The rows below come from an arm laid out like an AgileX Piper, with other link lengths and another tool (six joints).
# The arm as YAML. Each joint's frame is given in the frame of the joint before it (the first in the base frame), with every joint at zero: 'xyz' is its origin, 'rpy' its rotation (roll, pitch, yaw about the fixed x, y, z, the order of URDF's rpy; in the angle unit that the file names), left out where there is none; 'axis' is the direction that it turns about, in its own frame. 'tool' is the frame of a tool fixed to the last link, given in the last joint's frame.
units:
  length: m
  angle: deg
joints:
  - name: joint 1
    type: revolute
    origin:
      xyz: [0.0, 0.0, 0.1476]
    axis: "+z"
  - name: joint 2
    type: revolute
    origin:
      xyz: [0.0, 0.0, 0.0]
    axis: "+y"
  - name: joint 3
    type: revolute
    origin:
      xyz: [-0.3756, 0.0, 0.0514]
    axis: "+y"
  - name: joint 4
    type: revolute
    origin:
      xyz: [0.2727, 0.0, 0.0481]
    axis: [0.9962, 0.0, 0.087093]
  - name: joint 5
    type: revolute
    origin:
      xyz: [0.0, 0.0, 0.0]
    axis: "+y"
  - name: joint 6
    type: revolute
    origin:
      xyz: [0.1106, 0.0, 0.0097]
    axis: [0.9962, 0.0, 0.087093]
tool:
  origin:
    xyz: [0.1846, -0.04, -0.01]
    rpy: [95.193, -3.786, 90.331]
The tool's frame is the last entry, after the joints.
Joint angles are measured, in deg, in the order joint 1, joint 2, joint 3, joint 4, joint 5, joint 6. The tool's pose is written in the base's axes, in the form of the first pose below.
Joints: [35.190, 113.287, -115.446, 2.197, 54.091, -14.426]
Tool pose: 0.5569, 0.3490, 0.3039, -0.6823, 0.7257, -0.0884, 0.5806, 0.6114, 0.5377
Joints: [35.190, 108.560, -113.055, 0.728, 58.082, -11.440]
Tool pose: 0.5286, 0.3225, 0.3239, -0.6548, 0.7520, -0.0755, 0.6207, 0.5921, 0.5140
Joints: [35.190, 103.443, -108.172, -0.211, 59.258, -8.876]
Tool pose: 0.5005, 0.2985, 0.3352, -0.6284, 0.7755, -0.0610, 0.6526, 0.5683, 0.5012
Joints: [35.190, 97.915, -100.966, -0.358, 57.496, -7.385]
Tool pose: 0.4734, 0.2792, 0.3385, -0.6131, 0.7886, -0.0468, 0.6673, 0.5487, 0.5037
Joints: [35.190, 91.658, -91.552, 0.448, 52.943, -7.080]
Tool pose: 0.4454, 0.2639, 0.3362, -0.6108, 0.7912, -0.0305, 0.6635, 0.5325, 0.5255
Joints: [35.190, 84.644, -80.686, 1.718, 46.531, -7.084]
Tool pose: 0.4153, 0.2487, 0.3300, -0.6096, 0.7927, -0.0102, 0.6511, 0.5080, 0.5639
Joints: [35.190, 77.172, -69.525, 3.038, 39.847, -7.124]
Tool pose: 0.3830, 0.2309, 0.3206, -0.6059, 0.7955, 0.0102, 0.6360, 0.4766, 0.6069
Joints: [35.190, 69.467, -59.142, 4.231, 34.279, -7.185]
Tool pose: 0.3490, 0.2102, 0.3097, -0.6009, 0.7988, 0.0280, 0.6204, 0.4441, 0.6464
